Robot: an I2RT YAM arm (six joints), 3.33 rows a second.
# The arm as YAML. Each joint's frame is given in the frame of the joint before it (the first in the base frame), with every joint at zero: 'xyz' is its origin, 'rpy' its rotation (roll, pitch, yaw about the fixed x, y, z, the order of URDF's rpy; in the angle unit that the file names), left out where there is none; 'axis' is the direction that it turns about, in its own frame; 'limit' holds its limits. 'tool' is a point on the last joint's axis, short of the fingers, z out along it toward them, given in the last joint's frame.
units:
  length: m
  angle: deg
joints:
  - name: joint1
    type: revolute
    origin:
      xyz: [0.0, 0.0, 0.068]
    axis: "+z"
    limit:
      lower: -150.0
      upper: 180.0
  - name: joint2
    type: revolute
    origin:
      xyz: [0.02, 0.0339, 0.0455]
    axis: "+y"
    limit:
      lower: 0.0
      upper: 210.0
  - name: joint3
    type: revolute
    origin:
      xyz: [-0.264, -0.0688, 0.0]
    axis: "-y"
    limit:
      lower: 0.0
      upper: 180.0
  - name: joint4
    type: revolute
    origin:
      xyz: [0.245, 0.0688, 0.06]
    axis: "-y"
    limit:
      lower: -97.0
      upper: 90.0
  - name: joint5
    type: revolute
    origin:
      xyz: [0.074, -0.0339, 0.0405]
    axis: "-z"
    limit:
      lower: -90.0
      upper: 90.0
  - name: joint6
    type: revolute
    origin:
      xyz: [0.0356, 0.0, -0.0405]
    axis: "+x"
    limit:
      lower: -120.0
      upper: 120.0
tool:
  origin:
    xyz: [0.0, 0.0, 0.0]
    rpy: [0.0, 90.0, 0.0]
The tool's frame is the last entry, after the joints.
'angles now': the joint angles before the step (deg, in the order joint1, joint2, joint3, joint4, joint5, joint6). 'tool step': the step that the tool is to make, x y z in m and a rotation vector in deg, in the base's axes. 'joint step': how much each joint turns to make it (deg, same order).
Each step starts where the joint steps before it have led.
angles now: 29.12 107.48 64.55 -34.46 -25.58 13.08
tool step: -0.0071 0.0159 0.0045 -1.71 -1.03 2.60
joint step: 3.07 -0.02 1.27 -1.26 2.05 0.03
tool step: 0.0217 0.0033 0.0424 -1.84 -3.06 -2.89
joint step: -1.06 -0.33 9.98 -8.26 3.52 1.11
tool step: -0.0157 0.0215 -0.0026 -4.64 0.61 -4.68
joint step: 4.71 0.16 -0.10 -0.28 5.77 8.59
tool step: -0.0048 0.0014 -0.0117 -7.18 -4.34 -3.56
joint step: 1.53 0.23 -2.24 2.17 9.34 2.95
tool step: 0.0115 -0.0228 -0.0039 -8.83 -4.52 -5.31
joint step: -3.02 0.00 -0.79 -0.72 10.07 0.02
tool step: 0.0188 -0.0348 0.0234 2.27 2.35 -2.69
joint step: -6.73 -1.71 3.45 -5.82 -3.93 -3.30
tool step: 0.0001 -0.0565 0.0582 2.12 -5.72 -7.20
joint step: -8.62 -9.35 1.50 -4.73 -0.05 -1.45
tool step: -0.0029 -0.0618 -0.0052 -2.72 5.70 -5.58
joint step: -10.45 -1.30 -1.95 -5.43 0.00 -5.03
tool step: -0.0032 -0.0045 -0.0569 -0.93 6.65 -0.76
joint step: -0.73 4.35 -7.85 5.49 -0.02 0.03
